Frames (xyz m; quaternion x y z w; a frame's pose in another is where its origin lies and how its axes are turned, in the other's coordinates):
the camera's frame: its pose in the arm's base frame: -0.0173 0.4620 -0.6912 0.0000 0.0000 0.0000 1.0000
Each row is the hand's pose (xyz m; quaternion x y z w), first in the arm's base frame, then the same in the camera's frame.
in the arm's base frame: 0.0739 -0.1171 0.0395 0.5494 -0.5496 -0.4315 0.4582
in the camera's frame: 0.0912 -0.5791 0.7307 0.5494 -0.5496 -0.4315 0.4582
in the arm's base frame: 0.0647 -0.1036 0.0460 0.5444 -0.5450 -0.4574 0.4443
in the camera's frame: 0.0820 -0.5656 0.7372 0.5444 -0.5450 -0.4574 0.4443
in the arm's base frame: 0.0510 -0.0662 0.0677 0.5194 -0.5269 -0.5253 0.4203
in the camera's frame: 0.0683 -0.5282 0.7589 0.5194 -0.5269 -0.5253 0.4203
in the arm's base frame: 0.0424 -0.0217 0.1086 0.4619 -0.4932 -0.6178 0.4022
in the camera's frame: 0.0597 -0.4837 0.7998 0.4619 -0.4932 -0.6178 0.4022
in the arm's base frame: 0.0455 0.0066 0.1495 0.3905 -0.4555 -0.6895 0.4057
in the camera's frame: 0.0628 -0.4554 0.8407 0.3905 -0.4555 -0.6895 0.4057
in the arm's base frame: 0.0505 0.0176 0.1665 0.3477 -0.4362 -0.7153 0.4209
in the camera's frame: 0.0678 -0.4444 0.8577 0.3477 -0.4362 -0.7153 0.4209
